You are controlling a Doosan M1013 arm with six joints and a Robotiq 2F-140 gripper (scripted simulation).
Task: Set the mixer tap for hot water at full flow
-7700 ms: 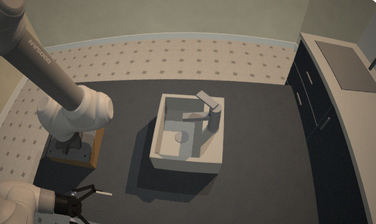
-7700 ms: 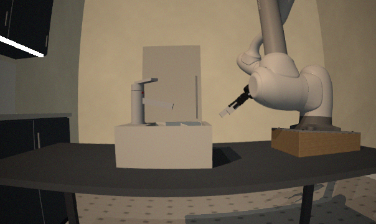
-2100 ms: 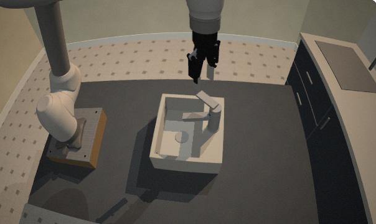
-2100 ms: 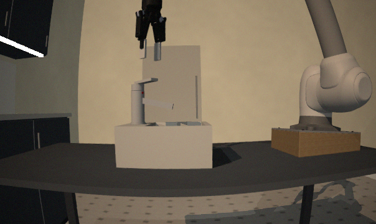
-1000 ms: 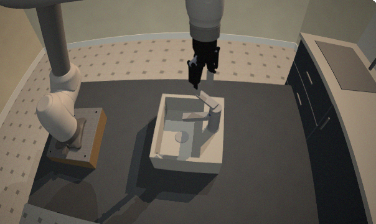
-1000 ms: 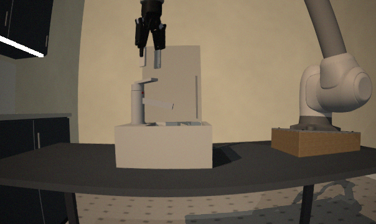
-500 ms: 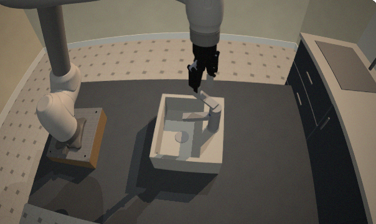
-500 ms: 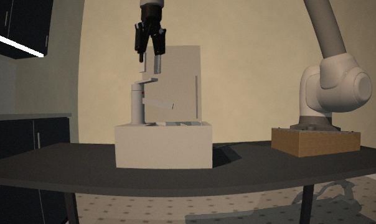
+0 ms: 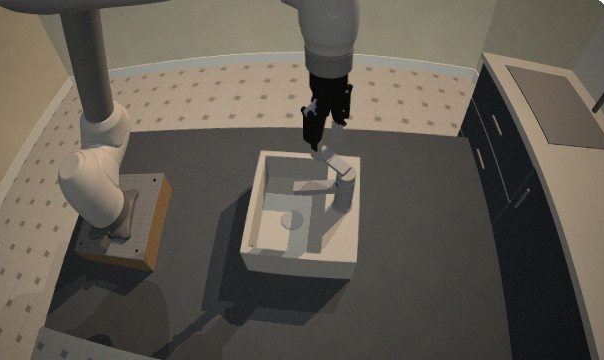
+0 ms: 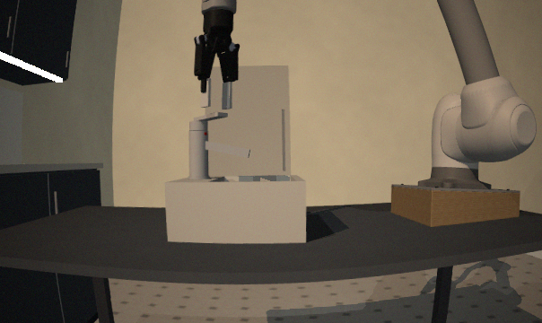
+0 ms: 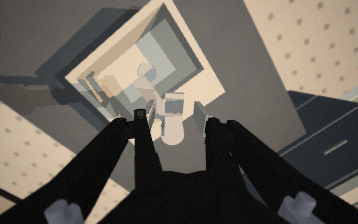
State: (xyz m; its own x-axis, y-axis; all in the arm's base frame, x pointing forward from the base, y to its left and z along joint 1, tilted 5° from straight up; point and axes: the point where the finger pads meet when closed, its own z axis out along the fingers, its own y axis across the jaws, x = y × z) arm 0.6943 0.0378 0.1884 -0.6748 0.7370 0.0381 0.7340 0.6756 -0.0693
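My hand is 1 cm short of the lever, 2 cm to the left of it and 5 cm above it. Also, from my hand: white sink 7 cm behind, 3 cm to the right, 28 cm below.
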